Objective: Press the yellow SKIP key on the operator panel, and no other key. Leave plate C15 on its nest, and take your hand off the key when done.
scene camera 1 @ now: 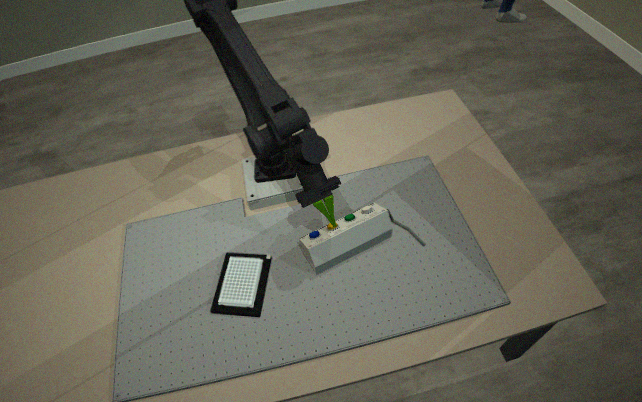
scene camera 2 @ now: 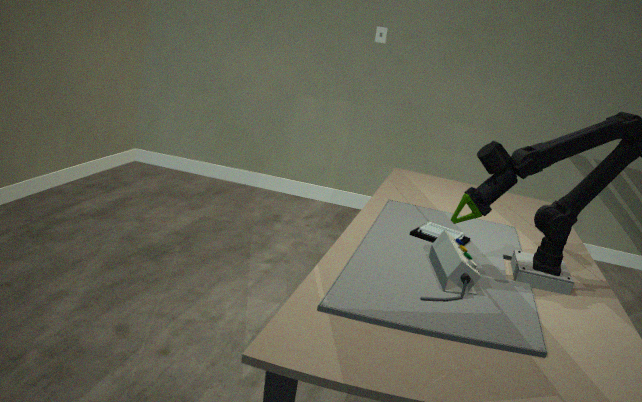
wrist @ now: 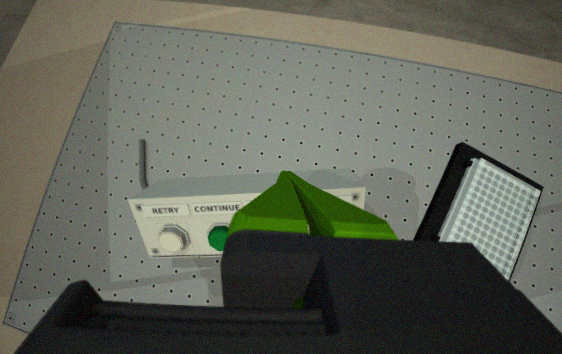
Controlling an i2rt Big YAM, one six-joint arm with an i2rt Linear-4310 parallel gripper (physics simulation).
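Places are measured from the arm's base along level axes (x ahead, y left, z up), in metres.
Pixels of known places: gripper, fingertip midpoint: [scene camera 1: 334, 226] [scene camera 2: 452, 221] [wrist: 284, 179]; arm's base, origin of the base link: [scene camera 1: 275, 169] [scene camera 2: 546, 266].
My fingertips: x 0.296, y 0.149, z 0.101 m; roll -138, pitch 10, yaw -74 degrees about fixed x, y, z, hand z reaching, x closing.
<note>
For each thing: its middle in the pictures, then the offset to it from my fingertips. "spot": a spot on its surface instead. Level surfaces: height alone.
- operator panel, body centre: [wrist: 251, 212] [scene camera 1: 346, 233] [scene camera 2: 455, 260] dx -0.034, dy +0.028, dz -0.088 m
- blue key, body centre: [scene camera 1: 314, 235] [scene camera 2: 458, 242] dx -0.026, dy -0.050, dz -0.066 m
- green key, body centre: [wrist: 222, 237] [scene camera 2: 467, 256] [scene camera 1: 350, 218] dx -0.065, dy +0.043, dz -0.066 m
- Plate C15, body centre: [wrist: 488, 218] [scene camera 1: 240, 280] [scene camera 2: 441, 232] dx +0.053, dy -0.240, dz -0.111 m
- white key, body centre: [wrist: 173, 238] [scene camera 1: 367, 210] dx -0.084, dy +0.089, dz -0.066 m
- grey cable, surface spot: [wrist: 143, 162] [scene camera 2: 435, 297] [scene camera 1: 414, 236] spot: dx -0.027, dy +0.204, dz -0.124 m
- perforated board, its level: dz -0.130 m
The operator panel [scene camera 1: 353, 242] [scene camera 2: 442, 260] [wrist: 197, 222] is a pale sloped box. Its yellow key [scene camera 1: 330, 227] [scene camera 2: 463, 248] sits between the blue key [scene camera 1: 314, 234] [scene camera 2: 460, 241] and the green key [scene camera 1: 350, 217] [scene camera 2: 467, 255] [wrist: 218, 238]; it is hidden in the wrist view. My gripper [scene camera 1: 334, 226] [scene camera 2: 453, 221] [wrist: 284, 179], with green fingers, is shut and empty. Its tips overlap the yellow key in scene camera 1, but scene camera 2 shows them apart, above the panel. Plate C15 [scene camera 1: 240, 281] [scene camera 2: 438, 230] [wrist: 492, 215] lies on its black nest [scene camera 1: 265, 286] [scene camera 2: 415, 232] [wrist: 446, 187].
A white key [scene camera 1: 367, 210] [wrist: 172, 239], labelled RETRY in the wrist view, is at the panel's end. A grey cable [scene camera 1: 411, 232] [scene camera 2: 442, 299] [wrist: 143, 162] leaves that end. The perforated board [scene camera 1: 350, 320] [scene camera 2: 380, 280] [wrist: 250, 100] bears panel and nest. The arm's base plate [scene camera 1: 250, 177] [scene camera 2: 542, 281] stands behind the panel.
</note>
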